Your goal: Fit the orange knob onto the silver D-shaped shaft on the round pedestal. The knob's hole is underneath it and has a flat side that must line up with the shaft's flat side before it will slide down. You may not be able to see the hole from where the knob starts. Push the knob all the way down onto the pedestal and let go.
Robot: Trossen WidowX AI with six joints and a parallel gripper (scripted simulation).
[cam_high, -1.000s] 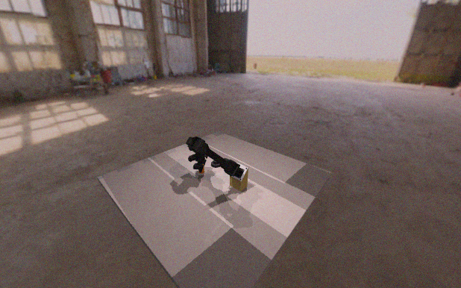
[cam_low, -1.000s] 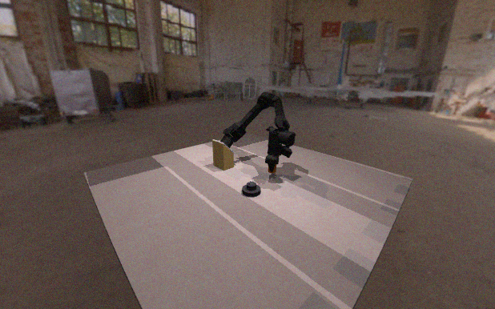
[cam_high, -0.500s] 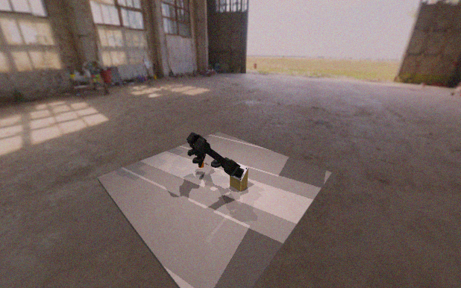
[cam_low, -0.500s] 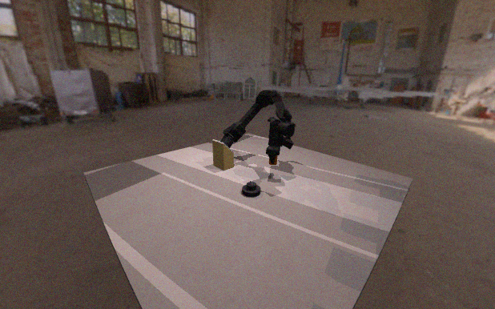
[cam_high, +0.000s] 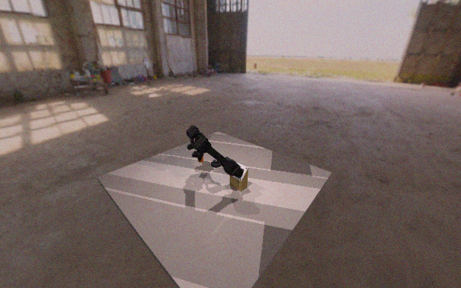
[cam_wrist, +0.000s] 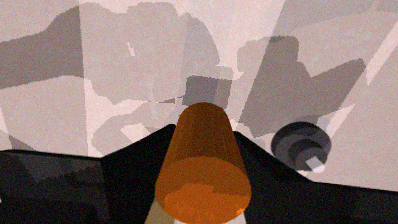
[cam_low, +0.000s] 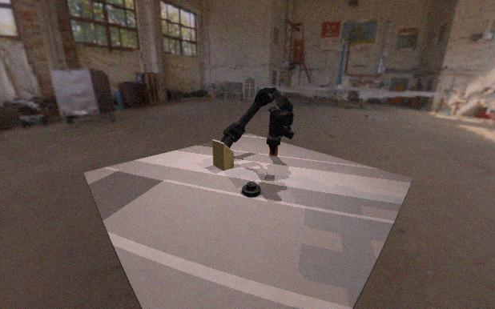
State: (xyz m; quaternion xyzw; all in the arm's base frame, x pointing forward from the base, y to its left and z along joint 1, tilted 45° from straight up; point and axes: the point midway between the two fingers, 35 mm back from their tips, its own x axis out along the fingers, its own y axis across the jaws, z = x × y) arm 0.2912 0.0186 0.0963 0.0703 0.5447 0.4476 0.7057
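Now: gripper tip 18 cm to the left of the dark round pedestal, 11 cm above it and 3 cm short of it. The rest, counted from my gripper tip: orange knob: 4 cm above.
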